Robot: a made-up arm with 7 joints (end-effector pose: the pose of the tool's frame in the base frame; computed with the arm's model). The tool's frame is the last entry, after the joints. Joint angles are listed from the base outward.
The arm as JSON. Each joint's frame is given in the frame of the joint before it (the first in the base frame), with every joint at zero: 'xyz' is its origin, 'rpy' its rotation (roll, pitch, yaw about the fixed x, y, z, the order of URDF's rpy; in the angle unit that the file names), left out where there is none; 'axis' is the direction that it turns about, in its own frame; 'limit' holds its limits. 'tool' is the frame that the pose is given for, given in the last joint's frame.
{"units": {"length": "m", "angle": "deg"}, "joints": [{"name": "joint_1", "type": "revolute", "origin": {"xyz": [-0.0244, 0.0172, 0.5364]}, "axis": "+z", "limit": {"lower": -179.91, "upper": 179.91}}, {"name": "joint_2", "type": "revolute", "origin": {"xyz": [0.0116, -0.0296, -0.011]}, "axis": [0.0, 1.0, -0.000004], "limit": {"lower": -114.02, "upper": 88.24}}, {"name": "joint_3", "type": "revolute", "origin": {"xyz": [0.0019, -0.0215, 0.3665]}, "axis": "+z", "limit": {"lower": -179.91, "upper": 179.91}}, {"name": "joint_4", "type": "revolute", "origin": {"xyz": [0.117, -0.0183, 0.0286]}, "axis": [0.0, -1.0, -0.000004], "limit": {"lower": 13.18, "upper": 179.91}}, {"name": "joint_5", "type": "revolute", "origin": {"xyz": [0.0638, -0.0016, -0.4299]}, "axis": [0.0, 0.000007, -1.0], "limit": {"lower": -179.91, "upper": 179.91}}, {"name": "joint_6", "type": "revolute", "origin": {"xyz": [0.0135, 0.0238, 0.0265]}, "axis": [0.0, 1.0, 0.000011], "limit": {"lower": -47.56, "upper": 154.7}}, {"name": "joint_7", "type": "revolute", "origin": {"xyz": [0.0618, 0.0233, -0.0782]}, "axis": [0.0, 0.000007, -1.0], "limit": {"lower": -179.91, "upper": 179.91}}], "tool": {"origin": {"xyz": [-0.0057, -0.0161, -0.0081], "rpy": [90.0, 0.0, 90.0]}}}
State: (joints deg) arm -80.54 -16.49 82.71 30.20 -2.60 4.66 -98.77
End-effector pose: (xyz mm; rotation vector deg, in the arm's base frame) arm 416.9 54.7 574.5 -45.28 136.32 97.25
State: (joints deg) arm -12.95 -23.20 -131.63 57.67 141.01 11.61 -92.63
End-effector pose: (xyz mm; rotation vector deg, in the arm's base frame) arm -560.9 -274.8 492.3 5.68 -81.15 -51.81
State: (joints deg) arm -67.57 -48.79 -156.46 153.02 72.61 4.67 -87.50
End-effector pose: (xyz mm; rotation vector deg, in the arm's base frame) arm -394.8 752.7 932.7 -9.23 18.82 -140.41
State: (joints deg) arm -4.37 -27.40 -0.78 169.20 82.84 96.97 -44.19
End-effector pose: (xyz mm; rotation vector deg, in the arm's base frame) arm -300.0 49.5 1349.1 -84.88 15.91 146.63
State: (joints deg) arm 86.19 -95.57 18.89 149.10 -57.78 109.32 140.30
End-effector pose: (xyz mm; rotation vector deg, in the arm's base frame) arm -86.8 -744.7 820.0 -130.27 70.70 -19.31
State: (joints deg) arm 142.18 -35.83 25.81 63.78 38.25 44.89 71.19
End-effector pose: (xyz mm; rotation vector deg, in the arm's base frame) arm -400.2 13.4 1036.0 -53.56 -101.29 -88.35
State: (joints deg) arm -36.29 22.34 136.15 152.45 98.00 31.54 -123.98
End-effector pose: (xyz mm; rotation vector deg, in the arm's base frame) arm 258.7 24.1 1416.6 28.97 121.72 -122.54
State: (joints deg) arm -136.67 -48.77 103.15 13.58 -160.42 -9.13 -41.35
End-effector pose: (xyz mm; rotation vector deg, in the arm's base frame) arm 34.4 -123.0 455.3 20.00 -69.38 -58.60
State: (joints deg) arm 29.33 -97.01 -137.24 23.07 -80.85 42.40 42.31
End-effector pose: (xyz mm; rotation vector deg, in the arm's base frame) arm 188.0 -162.3 274.4 118.89 -16.69 64.91
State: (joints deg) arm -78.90 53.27 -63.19 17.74 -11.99 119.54 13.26
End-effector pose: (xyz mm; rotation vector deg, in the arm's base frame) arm -251.6 -95.1 450.5 -103.75 36.77 43.57
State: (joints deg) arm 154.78 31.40 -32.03 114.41 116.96 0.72 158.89
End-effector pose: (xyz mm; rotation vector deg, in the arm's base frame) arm -471.6 701.0 901.5 116.23 35.88 -95.69
